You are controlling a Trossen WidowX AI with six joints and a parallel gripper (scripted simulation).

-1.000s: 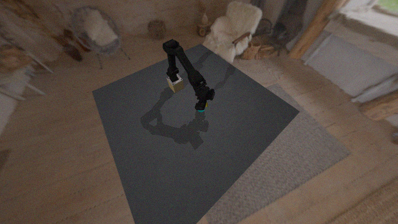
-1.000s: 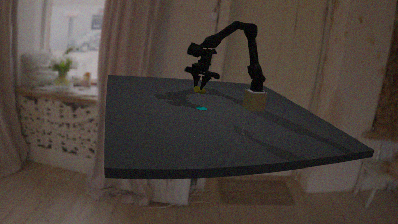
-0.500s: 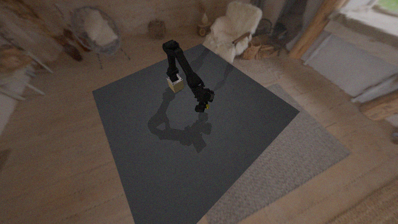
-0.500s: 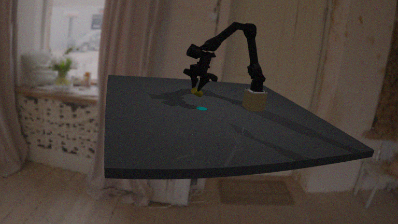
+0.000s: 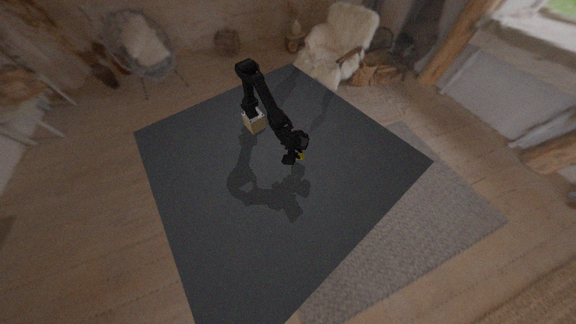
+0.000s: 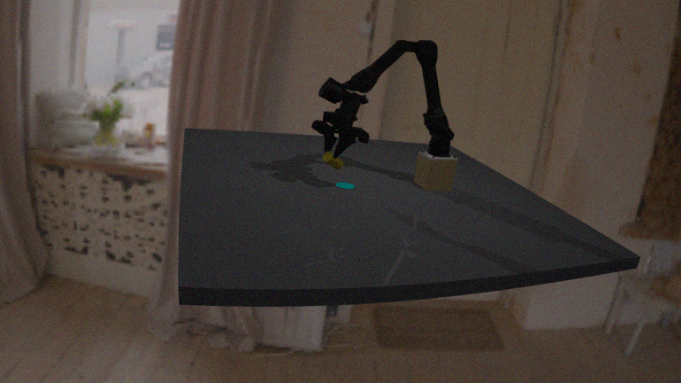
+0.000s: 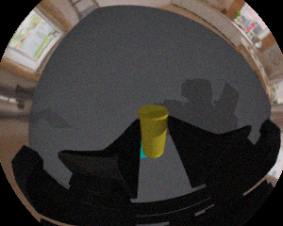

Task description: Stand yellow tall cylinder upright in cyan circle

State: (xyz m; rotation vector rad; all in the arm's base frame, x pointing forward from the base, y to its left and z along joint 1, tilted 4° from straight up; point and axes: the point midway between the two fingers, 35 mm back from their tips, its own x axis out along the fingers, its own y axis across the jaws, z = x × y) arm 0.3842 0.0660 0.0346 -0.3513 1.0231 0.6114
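The cyan circle lies 9 cm below my gripper tip, 7 cm behind it and 2 cm to the right of it. The rest, counted from my gripper tip: yellow cylinder (1 cm to the right, 1 cm below, 1 cm behind).
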